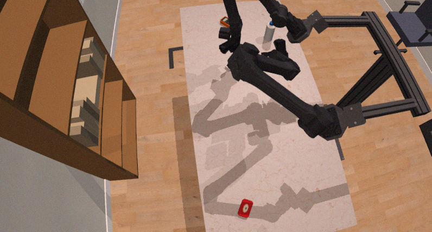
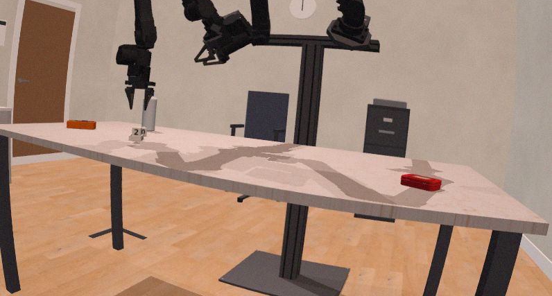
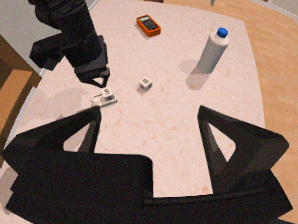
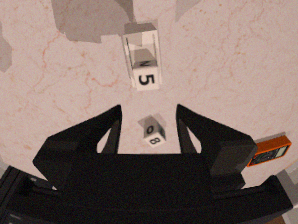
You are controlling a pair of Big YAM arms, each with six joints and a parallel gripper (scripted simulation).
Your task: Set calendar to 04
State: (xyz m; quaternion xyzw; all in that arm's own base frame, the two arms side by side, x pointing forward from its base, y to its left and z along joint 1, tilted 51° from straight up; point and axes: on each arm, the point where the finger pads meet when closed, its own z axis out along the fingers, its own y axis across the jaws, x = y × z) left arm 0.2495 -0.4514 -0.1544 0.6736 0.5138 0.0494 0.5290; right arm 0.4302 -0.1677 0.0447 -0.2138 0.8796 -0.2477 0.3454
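Right now my right hand is 8 cm above the white cube. The rest, counted from my right hand: red tin 92 cm to the left, 9 cm below, 6 cm ahead; then white calendar tray 10 cm below, 2 cm to the left, 1 cm ahead; then white bottle 29 cm behind, 22 cm to the right, 3 cm below.
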